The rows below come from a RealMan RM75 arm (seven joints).
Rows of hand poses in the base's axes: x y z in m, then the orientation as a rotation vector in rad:
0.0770 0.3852 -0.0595 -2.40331 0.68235 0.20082
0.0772 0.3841 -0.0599 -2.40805 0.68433 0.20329
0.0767 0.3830 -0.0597 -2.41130 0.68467 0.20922
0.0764 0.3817 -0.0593 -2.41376 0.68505 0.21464
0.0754 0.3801 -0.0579 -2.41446 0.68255 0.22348
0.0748 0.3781 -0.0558 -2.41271 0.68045 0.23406
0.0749 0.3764 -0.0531 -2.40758 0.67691 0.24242
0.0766 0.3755 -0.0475 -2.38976 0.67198 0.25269
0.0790 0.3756 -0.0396 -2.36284 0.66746 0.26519
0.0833 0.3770 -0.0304 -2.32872 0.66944 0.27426
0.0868 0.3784 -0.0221 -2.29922 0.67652 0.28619
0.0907 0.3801 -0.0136 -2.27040 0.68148 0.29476
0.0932 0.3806 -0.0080 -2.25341 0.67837 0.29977
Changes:
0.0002 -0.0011 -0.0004 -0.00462 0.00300 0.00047
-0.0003 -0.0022 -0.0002 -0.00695 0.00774 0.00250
-0.0006 -0.0035 0.0002 -0.00863 0.01203 0.00417
-0.0016 -0.0051 0.0016 -0.00749 0.01764 0.00817
-0.0022 -0.0071 0.0037 -0.00394 0.02427 0.01169
-0.0021 -0.0088 0.0064 0.00284 0.02846 0.01481
-0.0004 -0.0097 0.0120 0.02212 0.03193 0.01615
0.0020 -0.0096 0.0199 0.05011 0.03602 0.01550
0.0063 -0.0082 0.0291 0.08275 0.03877 0.00774
0.0098 -0.0068 0.0374 0.11000 0.04585 -0.00172
0.0137 -0.0051 0.0459 0.13671 0.05012 -0.01044
0.0162 -0.0046 0.0515 0.15405 0.05088 -0.01144

